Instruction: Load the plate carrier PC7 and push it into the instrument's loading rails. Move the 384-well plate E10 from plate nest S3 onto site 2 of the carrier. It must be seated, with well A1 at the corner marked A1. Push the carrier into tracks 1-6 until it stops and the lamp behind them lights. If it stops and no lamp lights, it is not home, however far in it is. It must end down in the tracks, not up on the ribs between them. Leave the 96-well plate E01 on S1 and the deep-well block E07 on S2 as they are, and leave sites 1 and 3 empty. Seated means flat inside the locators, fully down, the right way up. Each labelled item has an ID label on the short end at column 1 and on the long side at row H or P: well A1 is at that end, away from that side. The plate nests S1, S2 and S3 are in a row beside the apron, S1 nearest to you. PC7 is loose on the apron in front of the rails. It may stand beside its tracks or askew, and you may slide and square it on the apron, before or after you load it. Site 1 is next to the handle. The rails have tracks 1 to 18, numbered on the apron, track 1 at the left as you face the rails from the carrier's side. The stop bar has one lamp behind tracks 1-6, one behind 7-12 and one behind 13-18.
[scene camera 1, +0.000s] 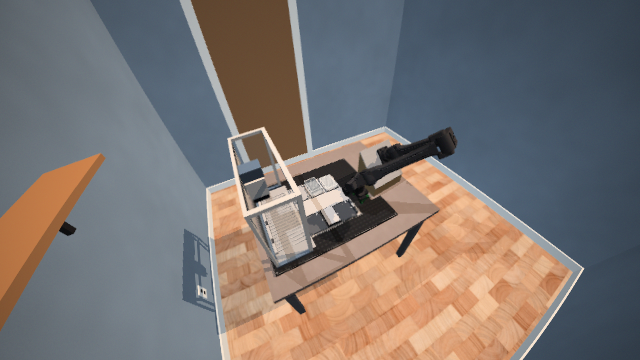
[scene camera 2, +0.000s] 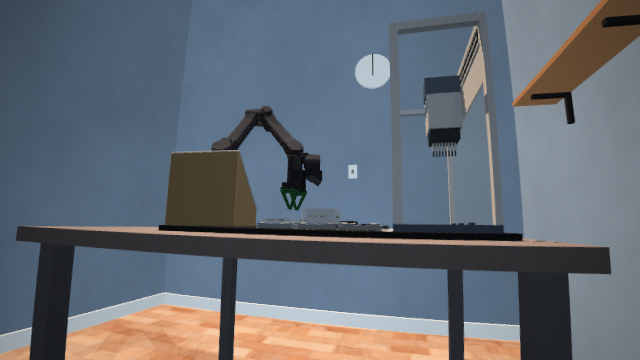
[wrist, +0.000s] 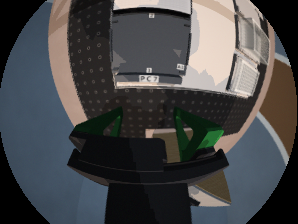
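Note:
The gripper (wrist: 148, 110) is visible. Also visible: a flat plate (wrist: 245, 79), a deep-well block (wrist: 251, 42) and a plate carrier PC7 (scene camera 1: 346, 210).

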